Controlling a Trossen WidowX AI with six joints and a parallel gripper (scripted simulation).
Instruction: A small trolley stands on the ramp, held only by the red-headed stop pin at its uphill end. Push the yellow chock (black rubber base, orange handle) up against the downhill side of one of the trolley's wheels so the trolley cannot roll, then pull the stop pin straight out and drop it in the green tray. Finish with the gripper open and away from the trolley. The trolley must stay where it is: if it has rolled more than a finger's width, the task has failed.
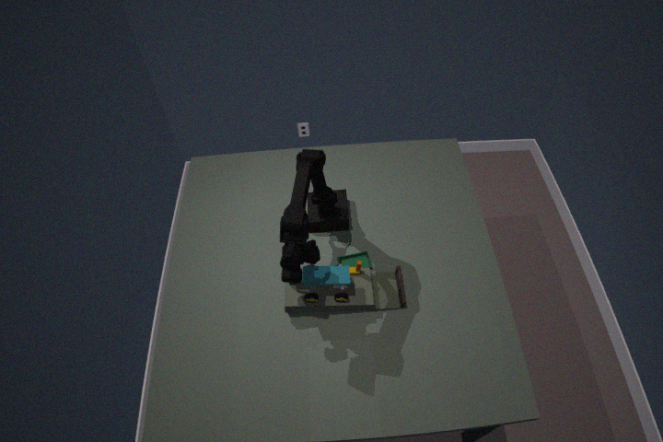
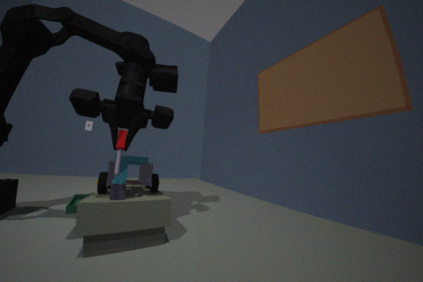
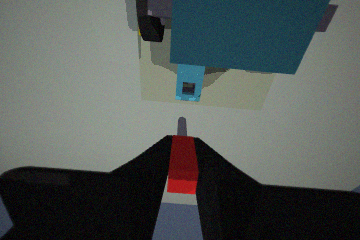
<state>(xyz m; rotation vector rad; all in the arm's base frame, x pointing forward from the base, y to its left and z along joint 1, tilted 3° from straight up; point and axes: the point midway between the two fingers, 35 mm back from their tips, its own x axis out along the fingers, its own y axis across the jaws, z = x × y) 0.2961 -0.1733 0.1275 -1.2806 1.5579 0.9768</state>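
Now: gripper tip 220 mm to the right of the yellow chock and 90 mm above it. From my gripper tip the other things lie so: blue trolley 40 mm ahead, 120 mm to the left, 60 mm below; grey ramp 40 mm ahead, 120 mm to the left, 130 mm below; red-headed stop pin right at my gripper tip.
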